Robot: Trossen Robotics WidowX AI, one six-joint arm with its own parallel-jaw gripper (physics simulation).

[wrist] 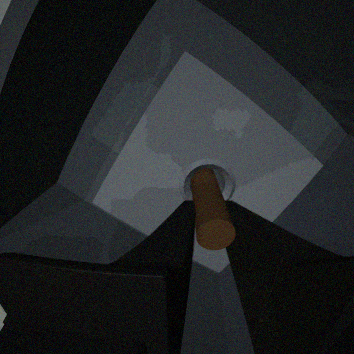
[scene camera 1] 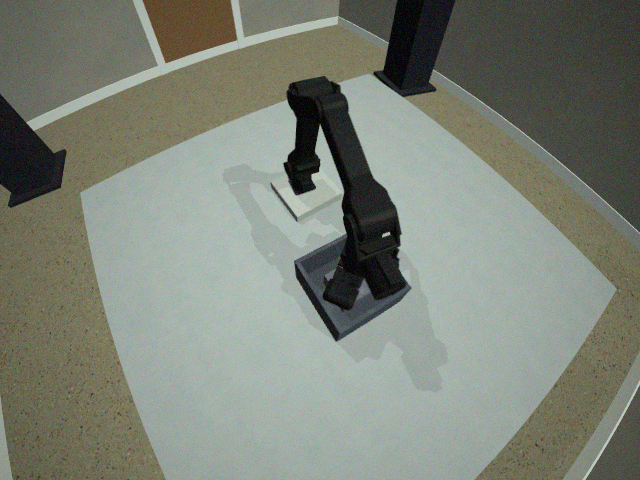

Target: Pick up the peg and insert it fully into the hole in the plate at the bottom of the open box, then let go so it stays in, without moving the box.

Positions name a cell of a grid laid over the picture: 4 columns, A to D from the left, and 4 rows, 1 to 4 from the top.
Scene:
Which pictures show my gripper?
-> The wrist view and scene camera 1: all of them.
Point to a brown peg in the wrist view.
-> At C3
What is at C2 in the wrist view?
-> A pale plate.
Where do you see a blue-grey box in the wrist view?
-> A1

